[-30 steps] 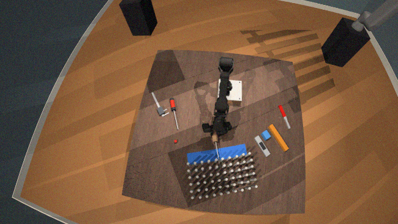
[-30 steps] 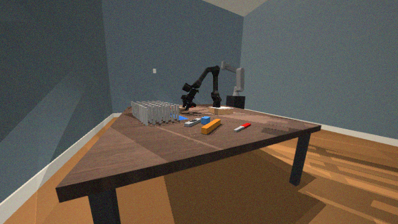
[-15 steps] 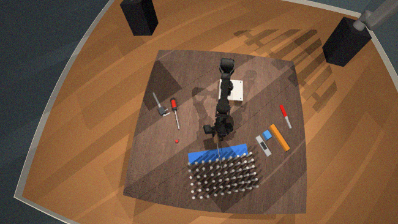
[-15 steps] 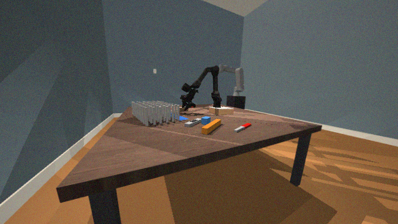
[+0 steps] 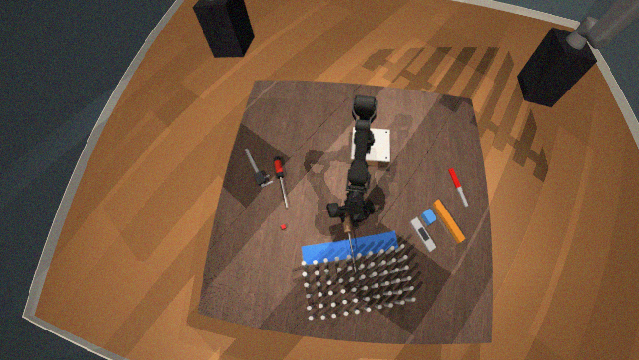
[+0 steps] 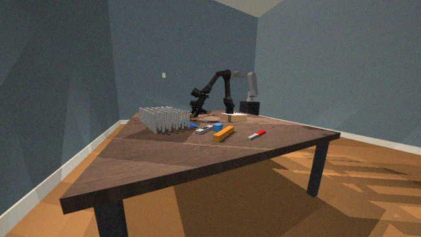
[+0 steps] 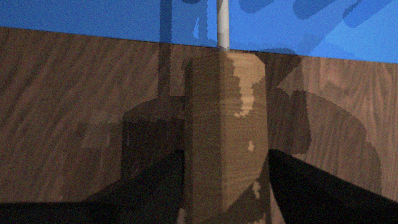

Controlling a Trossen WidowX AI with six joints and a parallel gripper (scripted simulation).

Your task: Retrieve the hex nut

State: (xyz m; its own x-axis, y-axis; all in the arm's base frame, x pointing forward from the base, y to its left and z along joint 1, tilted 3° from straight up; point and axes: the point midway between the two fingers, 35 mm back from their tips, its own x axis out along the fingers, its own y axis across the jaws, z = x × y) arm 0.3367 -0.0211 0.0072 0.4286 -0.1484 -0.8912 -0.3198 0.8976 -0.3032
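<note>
Right now my gripper tip is 10 cm short of the blue taped strip, 3 cm to the right of it and 3 cm above it. The rest, counted from my gripper tip: small red cube (6 cm ahead, 26 cm to the right, 3 cm below); then wooden-handled tool (10 cm ahead, 3 cm to the left, 1 cm below); then grey block (34 cm to the left, 2 cm below).
</note>
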